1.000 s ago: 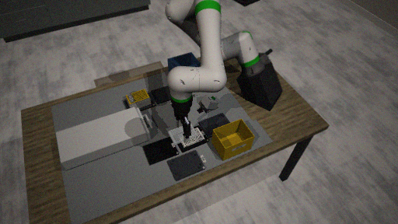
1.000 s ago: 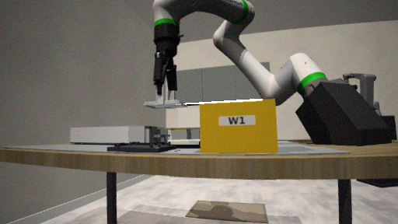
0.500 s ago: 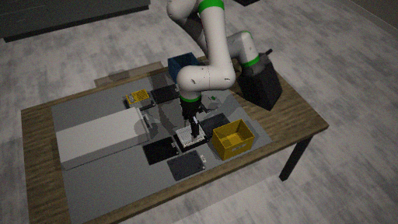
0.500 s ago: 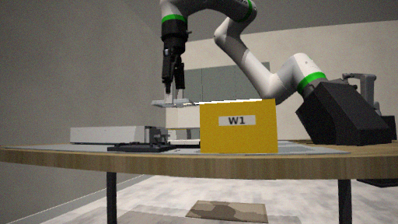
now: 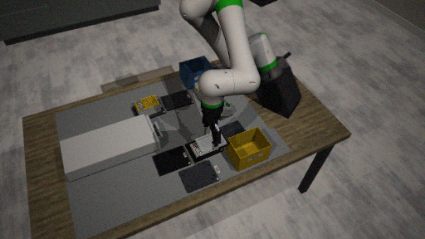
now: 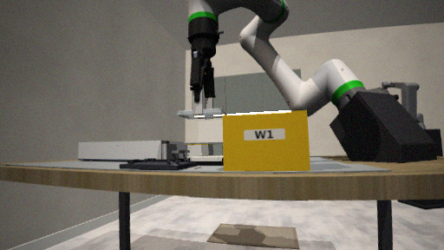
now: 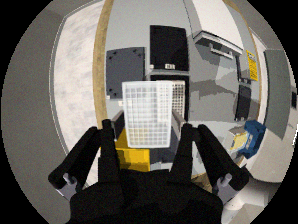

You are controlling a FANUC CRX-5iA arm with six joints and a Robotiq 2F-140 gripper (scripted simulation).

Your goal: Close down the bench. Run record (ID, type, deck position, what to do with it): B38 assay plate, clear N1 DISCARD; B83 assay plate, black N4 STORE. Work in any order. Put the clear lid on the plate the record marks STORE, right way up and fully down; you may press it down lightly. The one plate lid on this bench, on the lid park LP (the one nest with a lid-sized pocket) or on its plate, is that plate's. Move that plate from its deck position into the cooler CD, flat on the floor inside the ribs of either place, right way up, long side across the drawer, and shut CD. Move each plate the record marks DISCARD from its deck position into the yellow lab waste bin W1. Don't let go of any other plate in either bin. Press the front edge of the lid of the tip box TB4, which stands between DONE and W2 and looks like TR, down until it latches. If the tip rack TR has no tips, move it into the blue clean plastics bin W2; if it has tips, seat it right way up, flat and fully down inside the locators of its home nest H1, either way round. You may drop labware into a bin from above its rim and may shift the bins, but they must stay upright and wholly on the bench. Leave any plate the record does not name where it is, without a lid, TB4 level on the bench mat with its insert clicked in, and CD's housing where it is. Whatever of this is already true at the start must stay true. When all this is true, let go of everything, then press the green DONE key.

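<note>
The yellow bin W1 lies 160 mm behind my hand, 130 mm below it and 100 mm to the left of it. From my hand the other things lie so: black deck nest: 160 mm below, 160 mm ahead, 110 mm to the right; then clear plate: 20 mm below; then pale well plate: 150 mm below, 70 mm to the right, 10 mm behind.
</note>
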